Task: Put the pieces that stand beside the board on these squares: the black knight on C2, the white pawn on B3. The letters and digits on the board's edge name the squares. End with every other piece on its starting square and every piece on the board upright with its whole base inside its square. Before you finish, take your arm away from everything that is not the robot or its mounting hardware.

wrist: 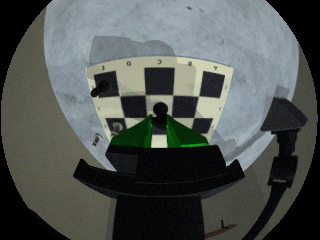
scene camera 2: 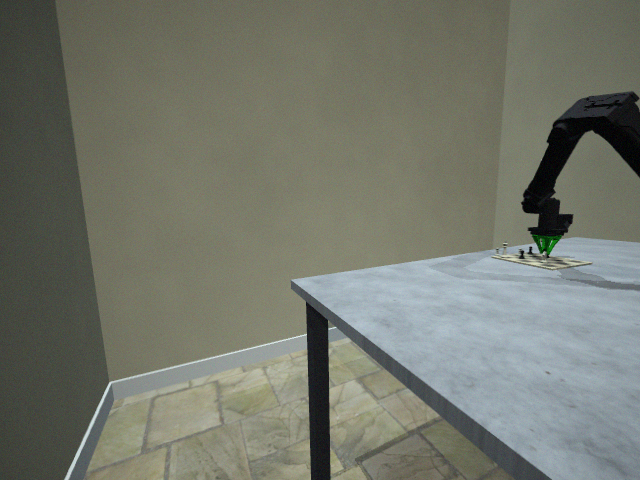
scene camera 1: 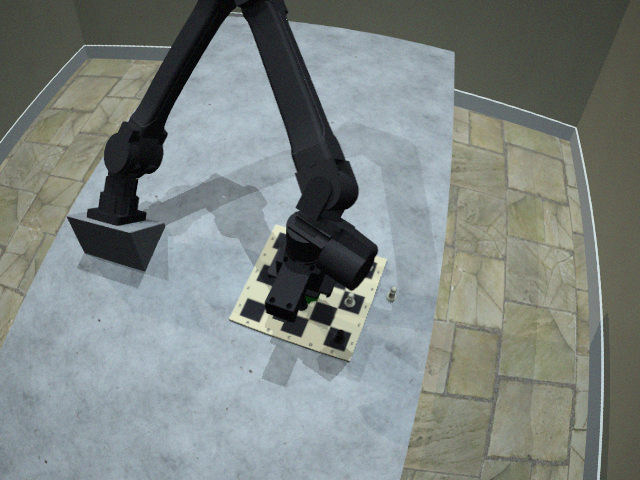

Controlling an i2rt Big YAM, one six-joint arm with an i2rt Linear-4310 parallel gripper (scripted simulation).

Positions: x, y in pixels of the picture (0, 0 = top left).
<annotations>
chessboard: wrist; scene camera 2; scene camera 1 315, 328
same spot on chessboard: [wrist: 195, 91] = [scene camera 2: 565, 260]
</annotations>
